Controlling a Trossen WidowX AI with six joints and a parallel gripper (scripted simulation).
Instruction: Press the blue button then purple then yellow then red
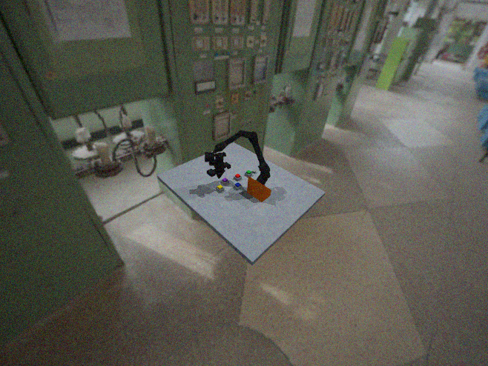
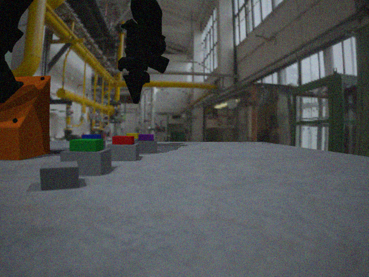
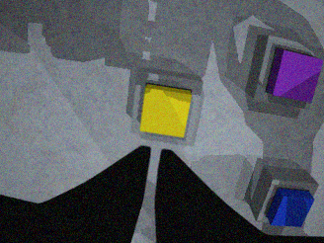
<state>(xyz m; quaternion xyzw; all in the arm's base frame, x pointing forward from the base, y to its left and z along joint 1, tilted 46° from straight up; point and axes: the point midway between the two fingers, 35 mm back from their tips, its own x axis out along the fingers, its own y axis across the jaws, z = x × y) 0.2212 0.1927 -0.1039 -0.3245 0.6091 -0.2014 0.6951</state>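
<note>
My gripper tip is now 1 cm past the yellow button and 9 cm above it. Also, from my gripper tip: blue button: 6 cm behind, 14 cm to the right, 9 cm below; purple button: 5 cm ahead, 9 cm to the right, 9 cm below; red button: 3 cm ahead, 21 cm to the right, 9 cm below.
</note>
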